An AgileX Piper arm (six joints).
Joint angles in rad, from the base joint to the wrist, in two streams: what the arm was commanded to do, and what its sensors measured. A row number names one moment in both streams.
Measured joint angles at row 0: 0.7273 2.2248 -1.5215 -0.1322 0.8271 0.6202
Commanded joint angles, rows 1 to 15: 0.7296 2.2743 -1.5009 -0.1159 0.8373 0.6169; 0.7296 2.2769 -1.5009 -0.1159 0.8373 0.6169; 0.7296 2.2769 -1.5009 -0.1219 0.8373 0.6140; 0.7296 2.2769 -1.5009 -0.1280 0.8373 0.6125; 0.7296 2.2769 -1.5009 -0.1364 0.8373 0.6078; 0.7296 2.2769 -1.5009 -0.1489 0.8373 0.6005; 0.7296 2.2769 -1.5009 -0.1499 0.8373 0.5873; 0.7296 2.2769 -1.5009 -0.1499 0.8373 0.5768; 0.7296 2.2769 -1.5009 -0.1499 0.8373 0.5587; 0.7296 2.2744 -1.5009 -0.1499 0.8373 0.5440; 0.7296 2.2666 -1.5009 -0.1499 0.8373 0.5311; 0.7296 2.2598 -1.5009 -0.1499 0.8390 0.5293; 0.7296 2.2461 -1.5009 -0.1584 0.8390 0.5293; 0.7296 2.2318 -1.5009 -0.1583 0.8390 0.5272; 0.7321 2.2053 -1.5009 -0.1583 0.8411 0.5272
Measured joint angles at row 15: 0.7309 2.2150 -1.5237 -0.1434 0.8033 0.5550
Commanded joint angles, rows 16 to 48: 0.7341 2.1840 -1.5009 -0.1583 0.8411 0.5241; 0.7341 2.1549 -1.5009 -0.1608 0.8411 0.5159; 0.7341 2.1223 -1.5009 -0.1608 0.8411 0.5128; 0.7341 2.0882 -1.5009 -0.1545 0.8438 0.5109; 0.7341 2.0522 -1.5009 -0.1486 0.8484 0.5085; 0.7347 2.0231 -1.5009 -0.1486 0.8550 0.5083; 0.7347 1.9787 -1.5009 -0.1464 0.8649 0.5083; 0.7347 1.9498 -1.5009 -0.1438 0.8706 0.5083; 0.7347 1.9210 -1.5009 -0.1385 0.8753 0.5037; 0.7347 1.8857 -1.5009 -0.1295 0.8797 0.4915; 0.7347 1.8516 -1.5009 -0.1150 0.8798 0.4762; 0.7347 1.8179 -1.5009 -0.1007 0.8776 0.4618; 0.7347 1.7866 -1.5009 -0.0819 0.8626 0.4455; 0.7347 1.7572 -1.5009 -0.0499 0.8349 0.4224; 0.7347 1.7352 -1.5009 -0.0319 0.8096 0.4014; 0.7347 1.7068 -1.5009 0.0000 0.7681 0.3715; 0.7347 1.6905 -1.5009 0.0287 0.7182 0.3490; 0.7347 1.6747 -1.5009 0.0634 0.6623 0.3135; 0.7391 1.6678 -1.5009 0.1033 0.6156 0.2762; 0.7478 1.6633 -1.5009 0.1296 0.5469 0.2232; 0.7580 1.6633 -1.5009 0.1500 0.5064 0.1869; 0.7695 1.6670 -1.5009 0.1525 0.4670 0.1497; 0.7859 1.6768 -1.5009 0.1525 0.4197 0.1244; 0.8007 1.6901 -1.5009 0.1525 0.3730 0.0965; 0.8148 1.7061 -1.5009 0.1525 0.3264 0.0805; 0.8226 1.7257 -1.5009 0.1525 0.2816 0.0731; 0.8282 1.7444 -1.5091 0.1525 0.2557 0.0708; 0.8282 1.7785 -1.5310 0.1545 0.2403 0.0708; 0.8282 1.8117 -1.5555 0.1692 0.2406 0.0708; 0.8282 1.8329 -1.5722 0.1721 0.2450 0.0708; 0.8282 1.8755 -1.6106 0.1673 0.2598 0.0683; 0.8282 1.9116 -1.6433 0.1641 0.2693 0.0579; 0.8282 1.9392 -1.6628 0.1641 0.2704 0.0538
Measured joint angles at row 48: 0.8295 1.8675 -1.5992 0.1648 0.2864 0.0818
